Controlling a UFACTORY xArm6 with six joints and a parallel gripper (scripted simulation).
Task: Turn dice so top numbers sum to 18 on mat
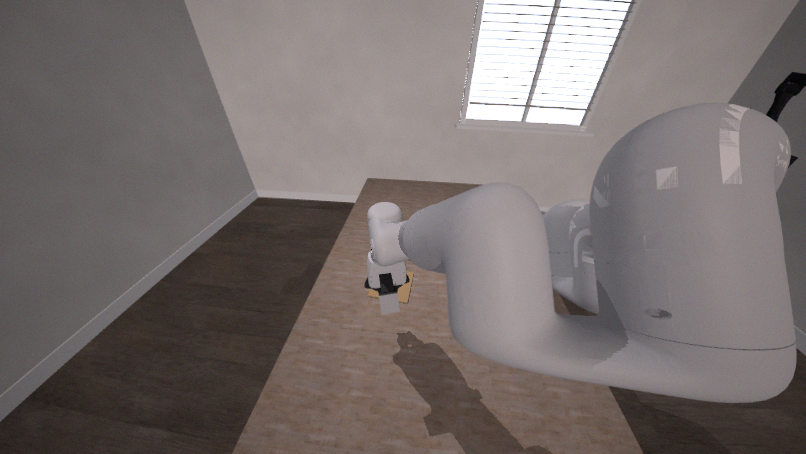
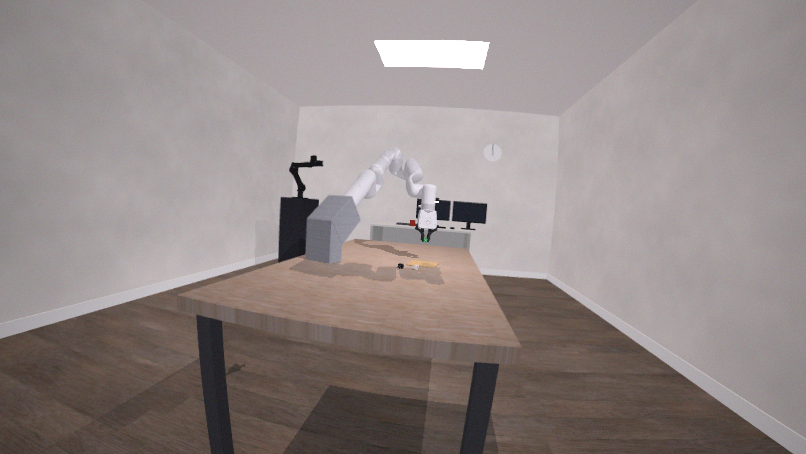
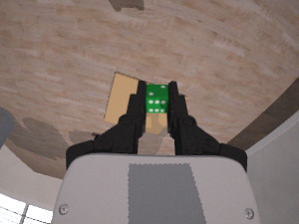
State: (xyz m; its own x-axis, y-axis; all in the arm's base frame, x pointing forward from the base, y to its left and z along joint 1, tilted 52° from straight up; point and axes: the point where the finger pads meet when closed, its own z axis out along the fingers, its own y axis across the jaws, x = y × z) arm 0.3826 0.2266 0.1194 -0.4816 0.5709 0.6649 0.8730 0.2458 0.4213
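My gripper is now 13 cm to the left of the mat, 12 cm above it and 4 cm short of it. The rest, counted from my hand: black die: 30 cm to the right, 11 cm below, 2 cm behind; white die: 28 cm to the right, 11 cm below, 5 cm ahead; green die: 1 cm below.
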